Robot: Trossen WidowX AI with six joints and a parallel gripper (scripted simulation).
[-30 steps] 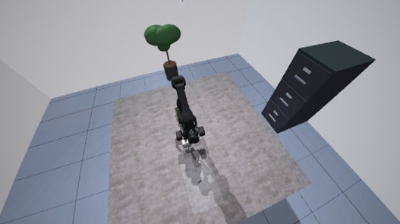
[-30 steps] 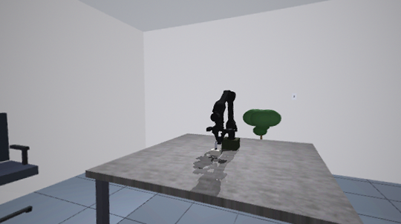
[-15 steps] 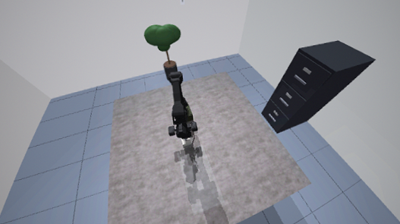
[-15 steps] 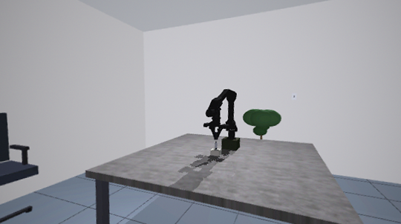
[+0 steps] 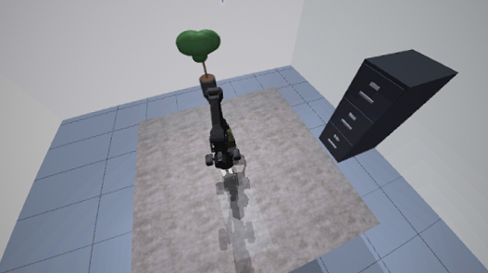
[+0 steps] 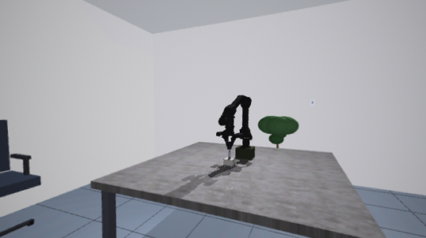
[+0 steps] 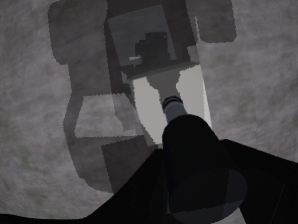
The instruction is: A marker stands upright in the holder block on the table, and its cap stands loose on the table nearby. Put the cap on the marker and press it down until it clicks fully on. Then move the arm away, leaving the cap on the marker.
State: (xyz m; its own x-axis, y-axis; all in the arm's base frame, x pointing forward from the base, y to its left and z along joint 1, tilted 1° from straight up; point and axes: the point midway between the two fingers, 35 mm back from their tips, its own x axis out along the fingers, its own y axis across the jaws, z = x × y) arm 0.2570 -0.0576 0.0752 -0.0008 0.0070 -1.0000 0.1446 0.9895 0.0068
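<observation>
Right now the white holder block is 10 cm below my gripper tip. Round my gripper tip: marker cap 1 cm above.
</observation>
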